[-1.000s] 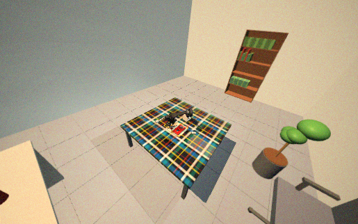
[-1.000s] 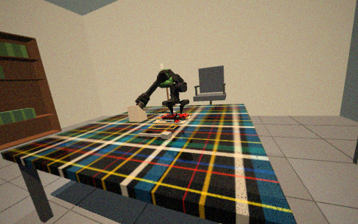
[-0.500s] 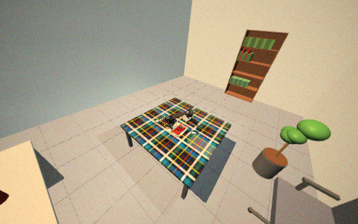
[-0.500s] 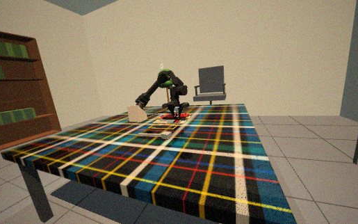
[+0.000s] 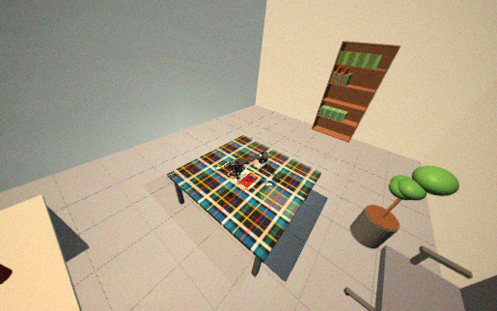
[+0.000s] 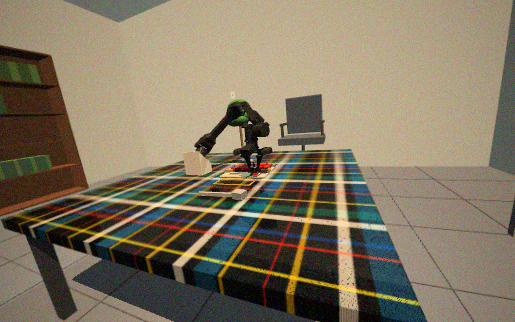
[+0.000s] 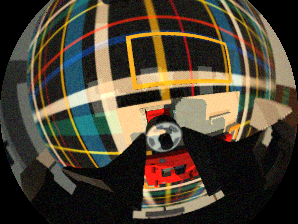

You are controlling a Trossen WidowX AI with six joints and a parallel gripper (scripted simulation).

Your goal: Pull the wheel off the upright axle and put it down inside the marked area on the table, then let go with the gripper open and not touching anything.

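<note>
Right now my gripper tip is right at the wheel. Round my gripper tip: upright axle (10 mm below).
</note>
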